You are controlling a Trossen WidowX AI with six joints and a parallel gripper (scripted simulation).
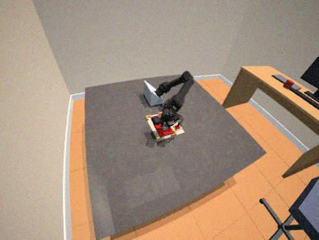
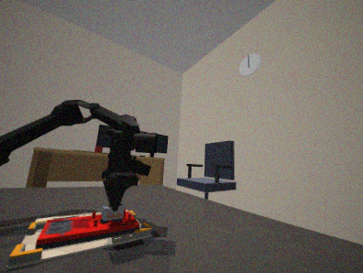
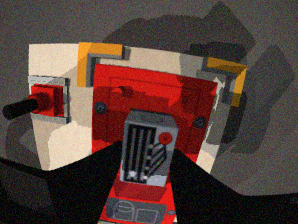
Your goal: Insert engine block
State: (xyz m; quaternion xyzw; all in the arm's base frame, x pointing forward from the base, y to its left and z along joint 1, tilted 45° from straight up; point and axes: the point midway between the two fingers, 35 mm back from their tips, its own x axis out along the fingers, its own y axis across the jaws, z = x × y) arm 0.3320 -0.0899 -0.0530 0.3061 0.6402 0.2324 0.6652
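The grey engine block lies 10 mm below my gripper tip. Also, from my gripper tip: cream base plate 40 mm behind, 20 mm to the left, 40 mm below.
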